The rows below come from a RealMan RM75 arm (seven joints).
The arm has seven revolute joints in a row. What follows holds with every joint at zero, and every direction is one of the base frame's.
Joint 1 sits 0.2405 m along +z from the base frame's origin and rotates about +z.
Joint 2 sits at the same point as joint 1 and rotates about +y.
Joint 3 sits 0.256 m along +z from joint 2 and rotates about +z.
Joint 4 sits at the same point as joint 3 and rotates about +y.
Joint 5 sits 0.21 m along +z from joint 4 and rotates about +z.
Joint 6 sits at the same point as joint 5 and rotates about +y.
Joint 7 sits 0.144 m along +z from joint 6 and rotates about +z.
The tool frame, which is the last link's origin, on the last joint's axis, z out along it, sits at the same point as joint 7; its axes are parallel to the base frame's.
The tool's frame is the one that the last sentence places.
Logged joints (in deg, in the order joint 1, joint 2, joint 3, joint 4, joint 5, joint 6, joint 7), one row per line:
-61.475, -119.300, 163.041, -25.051, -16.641, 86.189, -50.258
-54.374, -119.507, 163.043, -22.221, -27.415, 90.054, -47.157
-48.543, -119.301, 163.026, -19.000, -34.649, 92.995, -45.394
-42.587, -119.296, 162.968, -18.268, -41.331, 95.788, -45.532
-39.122, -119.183, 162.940, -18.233, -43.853, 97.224, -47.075
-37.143, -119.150, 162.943, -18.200, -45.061, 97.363, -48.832
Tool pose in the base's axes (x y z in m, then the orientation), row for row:
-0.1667, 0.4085, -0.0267, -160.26, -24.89, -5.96
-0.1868, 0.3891, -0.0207, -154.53, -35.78, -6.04
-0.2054, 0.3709, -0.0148, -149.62, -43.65, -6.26
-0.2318, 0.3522, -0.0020, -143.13, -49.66, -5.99
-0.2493, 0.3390, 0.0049, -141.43, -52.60, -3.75
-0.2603, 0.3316, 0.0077, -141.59, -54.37, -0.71
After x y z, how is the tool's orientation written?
As angles about the fixed x, y, z axes (roll, pitch, yaw), in degrees.
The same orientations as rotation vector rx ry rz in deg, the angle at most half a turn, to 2 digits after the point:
-157.92, 2.15, -36.21
-149.54, -3.01, -49.86
-142.35, -7.65, -58.77
-134.12, -13.56, -63.88
-130.51, -18.19, -65.63
-128.55, -22.18, -66.22

